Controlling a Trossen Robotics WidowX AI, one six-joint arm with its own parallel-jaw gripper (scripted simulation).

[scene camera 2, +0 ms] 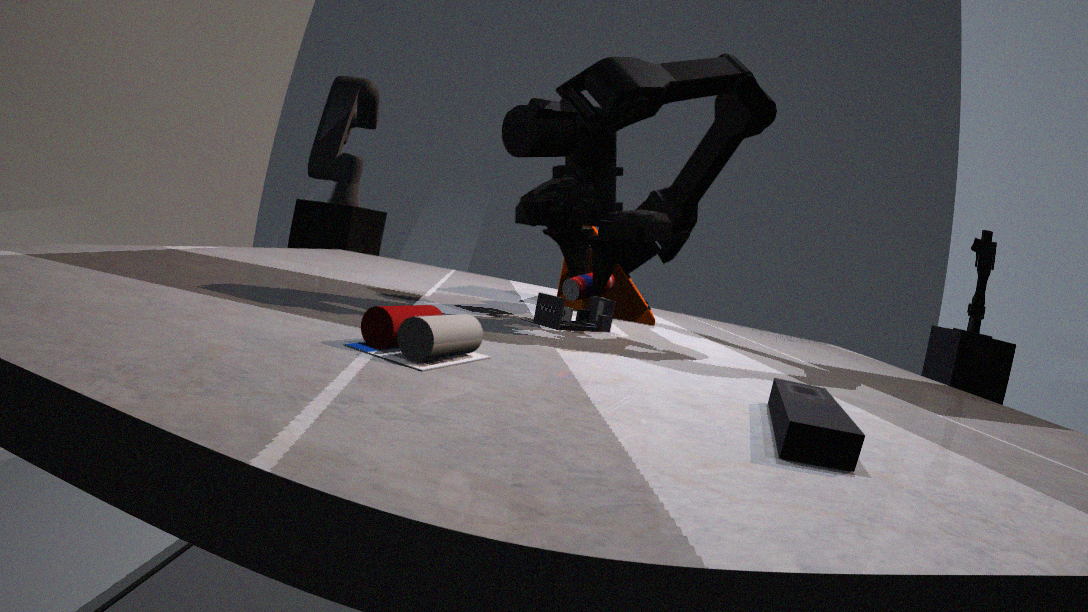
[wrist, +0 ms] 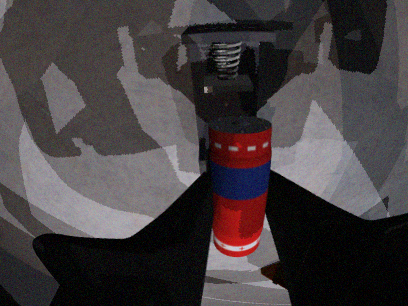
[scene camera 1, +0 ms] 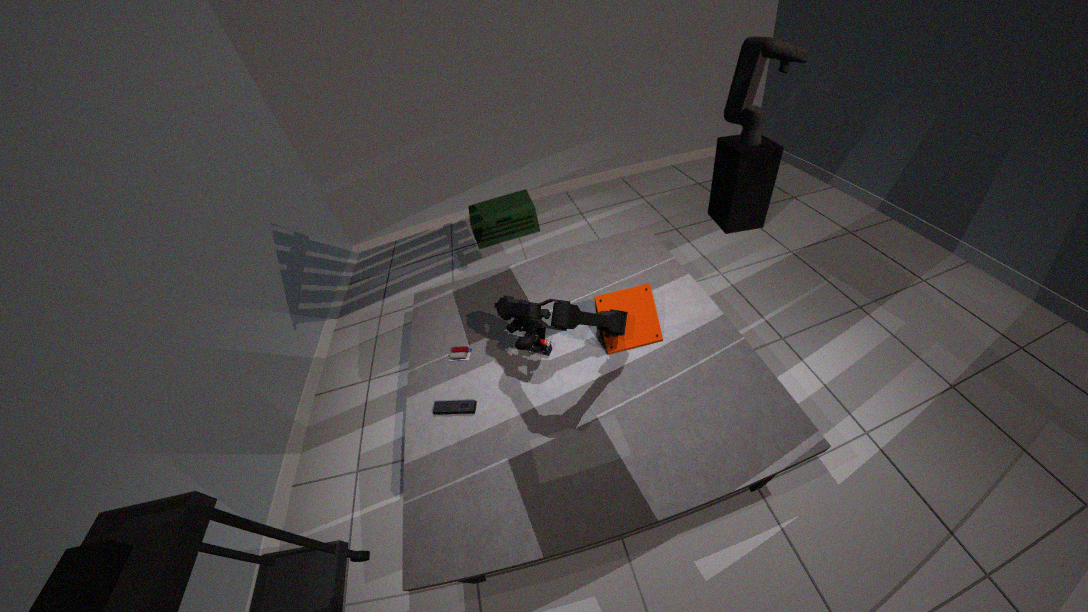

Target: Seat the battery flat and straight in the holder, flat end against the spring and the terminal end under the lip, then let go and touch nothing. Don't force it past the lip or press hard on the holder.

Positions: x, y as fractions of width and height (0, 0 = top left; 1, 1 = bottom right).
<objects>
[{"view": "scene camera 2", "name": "my gripper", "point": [0.54, 0.48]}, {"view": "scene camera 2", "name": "battery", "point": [0.53, 0.47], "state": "held by my gripper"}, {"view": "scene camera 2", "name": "black box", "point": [0.74, 0.70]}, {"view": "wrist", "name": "my gripper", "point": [0.58, 0.58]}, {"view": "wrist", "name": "battery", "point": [0.59, 0.50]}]
</objects>
